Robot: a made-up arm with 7 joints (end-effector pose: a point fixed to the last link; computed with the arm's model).
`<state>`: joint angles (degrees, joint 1 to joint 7).
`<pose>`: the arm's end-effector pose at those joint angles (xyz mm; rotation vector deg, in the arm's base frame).
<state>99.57 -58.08 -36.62 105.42 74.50 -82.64 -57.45</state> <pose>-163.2 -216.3 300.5 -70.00 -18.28 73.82</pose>
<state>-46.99 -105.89 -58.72 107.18 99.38 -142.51 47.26</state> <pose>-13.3 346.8 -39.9 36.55 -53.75 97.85</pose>
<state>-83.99 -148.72 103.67 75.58 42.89 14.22 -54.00</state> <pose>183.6 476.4 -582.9 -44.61 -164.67 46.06</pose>
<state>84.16 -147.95 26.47 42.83 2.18 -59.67 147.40</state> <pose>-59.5 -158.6 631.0 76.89 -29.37 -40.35</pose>
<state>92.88 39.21 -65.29 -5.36 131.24 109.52 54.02</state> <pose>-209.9 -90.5 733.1 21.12 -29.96 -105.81</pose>
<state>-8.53 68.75 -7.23 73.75 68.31 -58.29 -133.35</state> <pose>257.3 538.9 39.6 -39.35 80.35 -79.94</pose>
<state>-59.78 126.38 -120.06 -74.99 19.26 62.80 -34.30</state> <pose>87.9 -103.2 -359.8 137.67 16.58 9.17</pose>
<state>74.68 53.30 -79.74 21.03 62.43 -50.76 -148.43</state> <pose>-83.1 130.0 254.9 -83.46 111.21 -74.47</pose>
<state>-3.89 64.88 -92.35 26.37 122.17 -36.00 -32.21</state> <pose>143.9 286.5 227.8 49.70 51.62 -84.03</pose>
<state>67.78 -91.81 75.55 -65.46 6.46 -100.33 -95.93</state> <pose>-330.2 -308.6 598.5 -68.70 62.85 63.81</pose>
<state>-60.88 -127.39 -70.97 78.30 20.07 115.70 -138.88</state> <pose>-100.2 713.4 45.9 -37.56 69.38 22.96</pose>
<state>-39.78 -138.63 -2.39 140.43 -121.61 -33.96 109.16</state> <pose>120.6 425.2 72.6 4.59 97.64 -52.17</pose>
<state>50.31 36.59 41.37 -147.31 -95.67 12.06 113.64</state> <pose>217.9 -181.2 563.4 155.91 62.01 19.88</pose>
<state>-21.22 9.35 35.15 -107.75 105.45 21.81 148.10</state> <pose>-80.1 823.4 25.1 -69.14 -68.86 -8.91</pose>
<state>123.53 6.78 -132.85 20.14 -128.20 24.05 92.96</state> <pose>-320.7 -99.1 193.2 134.97 -81.69 -81.60</pose>
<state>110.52 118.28 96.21 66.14 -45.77 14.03 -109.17</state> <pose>-176.3 -794.2 483.9 -8.61 -29.89 134.57</pose>
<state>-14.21 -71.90 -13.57 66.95 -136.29 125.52 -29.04</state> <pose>323.6 132.0 89.5 -41.34 37.84 -93.54</pose>
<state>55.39 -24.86 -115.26 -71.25 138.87 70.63 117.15</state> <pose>130.4 41.7 -67.1 -59.21 -154.99 -1.71</pose>
